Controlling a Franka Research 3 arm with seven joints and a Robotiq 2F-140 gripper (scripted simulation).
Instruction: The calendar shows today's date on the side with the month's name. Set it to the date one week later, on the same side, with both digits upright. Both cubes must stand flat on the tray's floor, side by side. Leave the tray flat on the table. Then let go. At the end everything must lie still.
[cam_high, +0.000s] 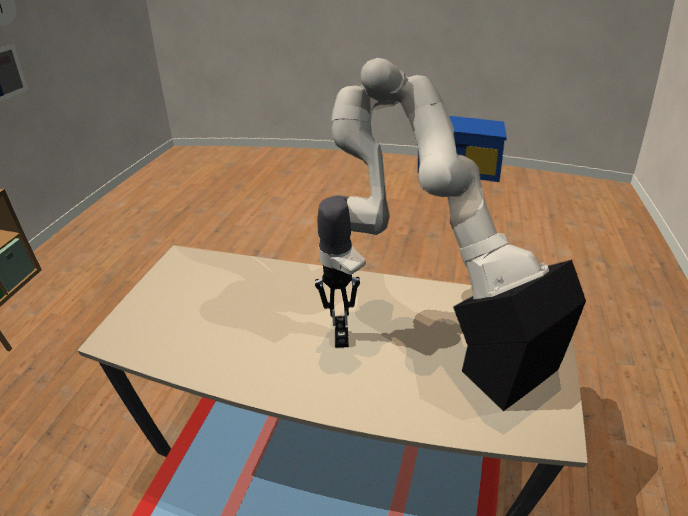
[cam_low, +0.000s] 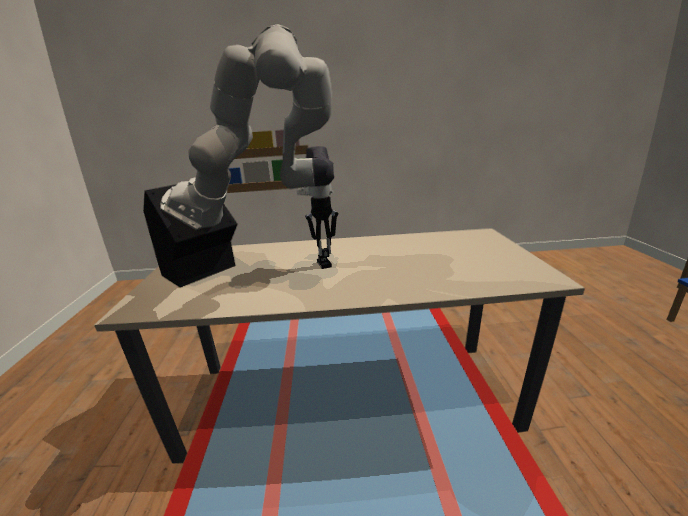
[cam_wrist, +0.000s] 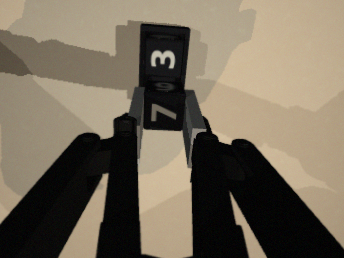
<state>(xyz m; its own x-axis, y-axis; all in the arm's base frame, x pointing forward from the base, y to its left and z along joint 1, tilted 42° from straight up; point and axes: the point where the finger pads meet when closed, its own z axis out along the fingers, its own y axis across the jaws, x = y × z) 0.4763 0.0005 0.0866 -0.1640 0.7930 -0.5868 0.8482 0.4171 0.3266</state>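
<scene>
My hand is 1 cm past the black tray, 2 cm to the right of it and 8 cm above it.
</scene>
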